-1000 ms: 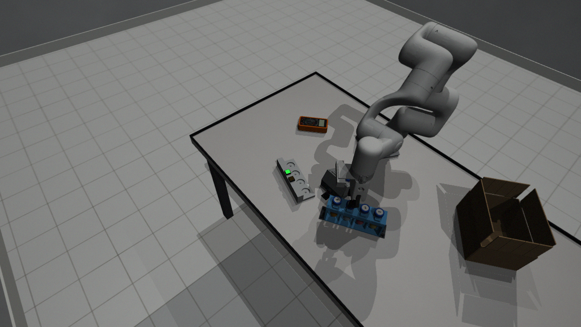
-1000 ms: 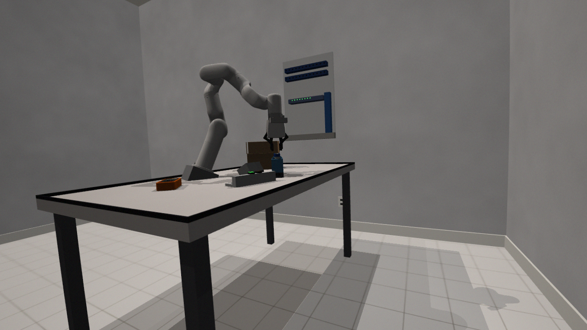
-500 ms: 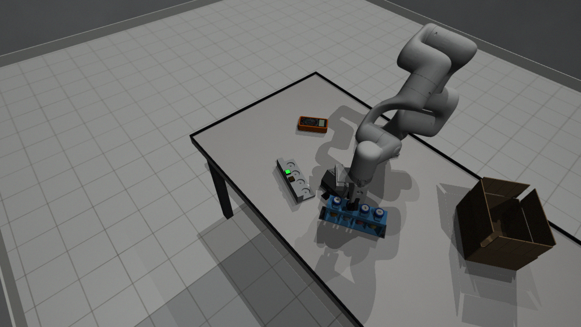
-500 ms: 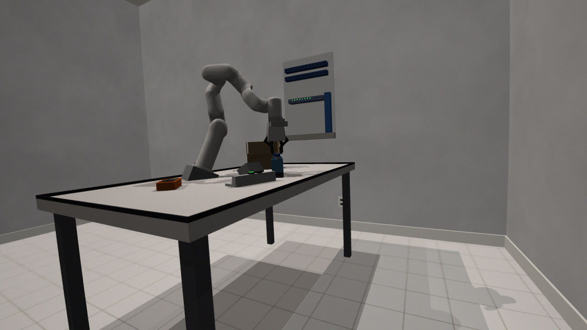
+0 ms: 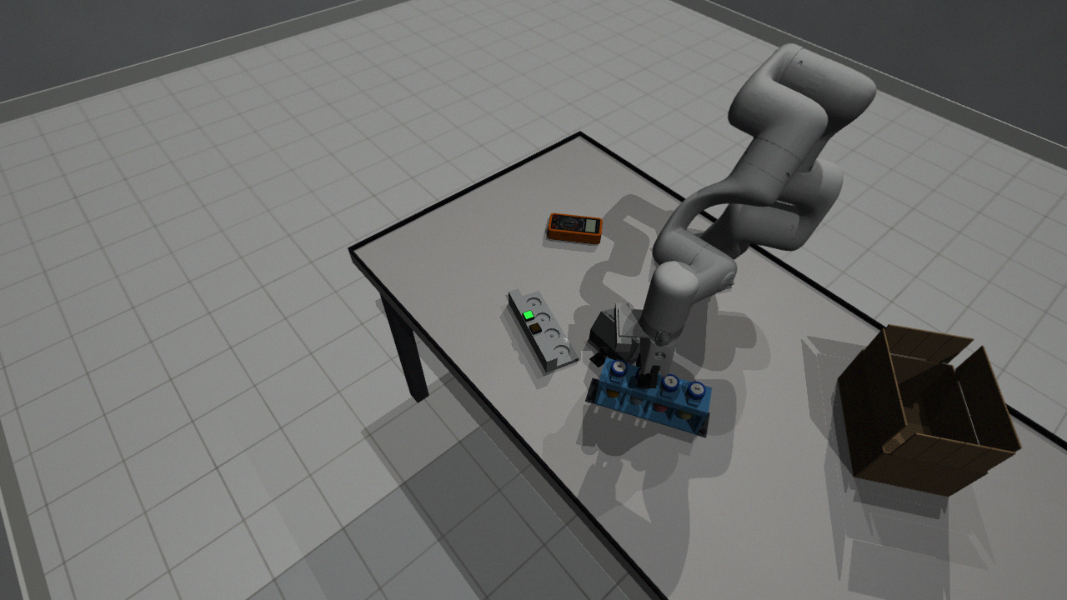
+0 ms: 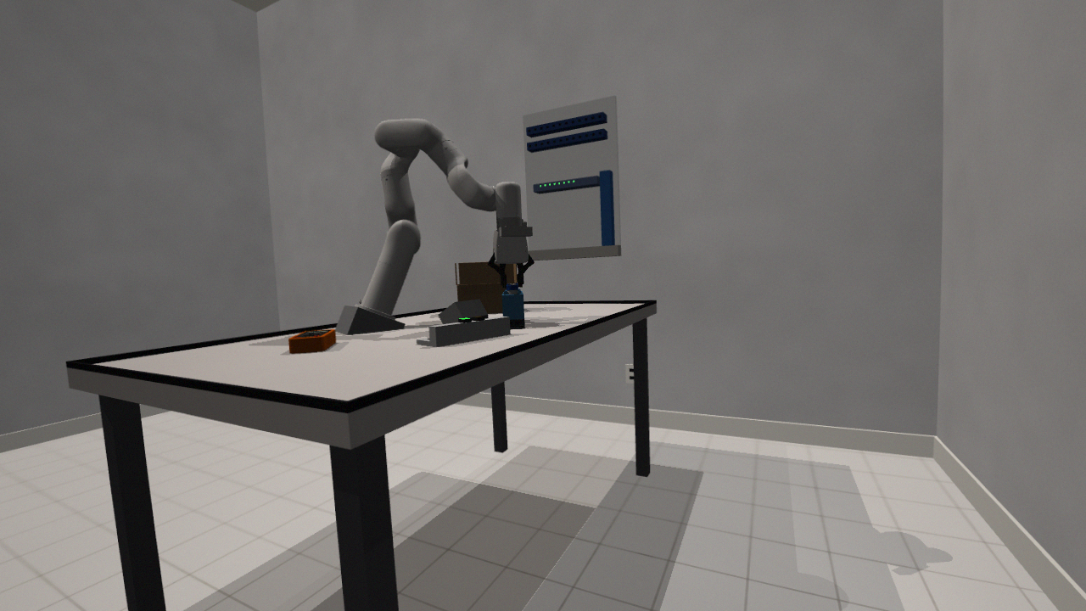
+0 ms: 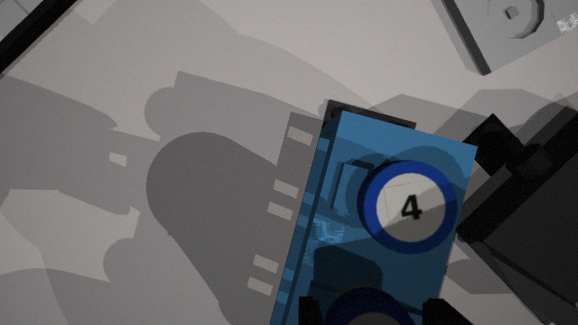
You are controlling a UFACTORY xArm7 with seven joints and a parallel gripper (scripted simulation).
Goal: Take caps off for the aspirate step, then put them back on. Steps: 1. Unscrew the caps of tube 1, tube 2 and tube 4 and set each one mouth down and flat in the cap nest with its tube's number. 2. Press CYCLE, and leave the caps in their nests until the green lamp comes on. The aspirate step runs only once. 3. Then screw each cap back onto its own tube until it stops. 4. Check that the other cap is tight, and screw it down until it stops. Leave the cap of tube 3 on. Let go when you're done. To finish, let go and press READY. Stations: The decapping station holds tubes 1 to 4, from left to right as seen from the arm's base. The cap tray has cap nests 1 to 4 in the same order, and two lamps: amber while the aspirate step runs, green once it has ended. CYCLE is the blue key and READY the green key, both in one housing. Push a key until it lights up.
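My hand is 2 cm above the cap 3. Also, from my hand: cap 2: 3 cm behind, 4 cm to the left, 2 cm below; cap 1: 7 cm behind, 8 cm to the left, 2 cm below; cap 4: 3 cm ahead, 4 cm to the right, 2 cm below.
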